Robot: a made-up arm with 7 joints. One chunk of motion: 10 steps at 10 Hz.
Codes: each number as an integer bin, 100 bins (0 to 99) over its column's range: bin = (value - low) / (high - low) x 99, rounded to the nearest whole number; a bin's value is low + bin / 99 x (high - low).
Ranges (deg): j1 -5.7..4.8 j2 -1.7..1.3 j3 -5.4..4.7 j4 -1.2..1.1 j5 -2..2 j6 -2.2..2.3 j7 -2.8..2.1
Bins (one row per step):
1: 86 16 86 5 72 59 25
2: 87 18 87 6 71 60 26
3: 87 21 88 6 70 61 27
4: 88 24 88 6 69 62 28
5: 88 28 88 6 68 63 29
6: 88 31 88 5 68 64 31
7: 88 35 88 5 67 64 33
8: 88 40 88 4 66 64 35
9: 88 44 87 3 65 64 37
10: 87 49 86 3 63 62 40
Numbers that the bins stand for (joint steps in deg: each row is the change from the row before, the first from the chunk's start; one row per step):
1: 3.421 -1.215 3.374 -1.084 0.909 0.482 -1.563
2: 3.527 -1.155 3.476 -1.061 0.869 0.527 -1.513
3: 3.527 -1.064 3.578 -1.061 0.828 0.573 -1.464
4: 3.633 -0.973 3.578 -1.061 0.788 0.618 -1.414
5: 3.633 -0.852 3.578 -1.061 0.747 0.664 -1.365
6: 3.633 -0.761 3.578 -1.084 0.747 0.709 -1.266
7: 3.633 -0.639 3.578 -1.084 0.707 0.709 -1.167
8: 3.633 -0.488 3.578 -1.107 0.667 0.709 -1.068
9: 3.633 -0.367 3.476 -1.130 0.626 0.709 -0.969
10: 3.527 -0.215 3.374 -1.130 0.545 0.618 -0.820

